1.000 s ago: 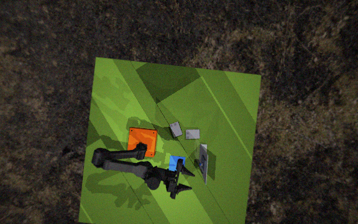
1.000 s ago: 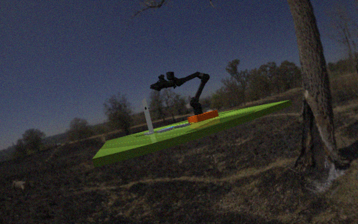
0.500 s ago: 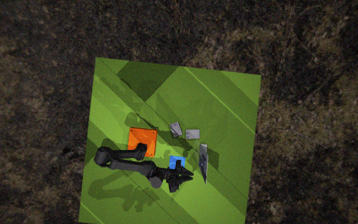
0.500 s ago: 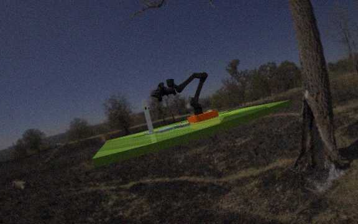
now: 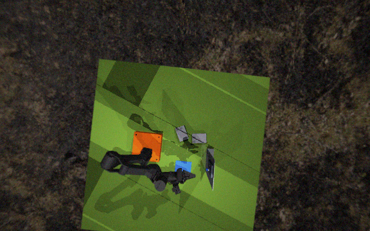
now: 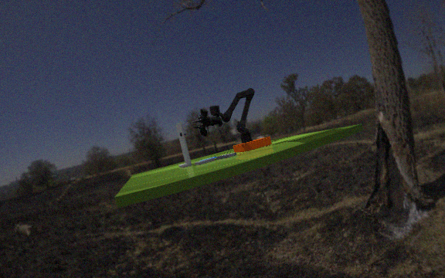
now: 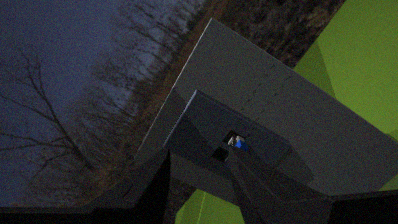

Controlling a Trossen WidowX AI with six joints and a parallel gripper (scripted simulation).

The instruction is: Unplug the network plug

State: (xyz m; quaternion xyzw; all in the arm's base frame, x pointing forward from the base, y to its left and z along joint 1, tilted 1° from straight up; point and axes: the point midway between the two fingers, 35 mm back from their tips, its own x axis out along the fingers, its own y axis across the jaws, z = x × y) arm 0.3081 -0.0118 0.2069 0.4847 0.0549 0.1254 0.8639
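Right now the network plug is 80 mm ahead of my gripper tip, 50 mm below it and 30 mm to the left of it. The rest, counted from my gripper tip: blue marked square: 250 mm below, 70 mm to the right, 60 mm behind; panel: 130 mm below, 100 mm ahead, 40 mm to the left.
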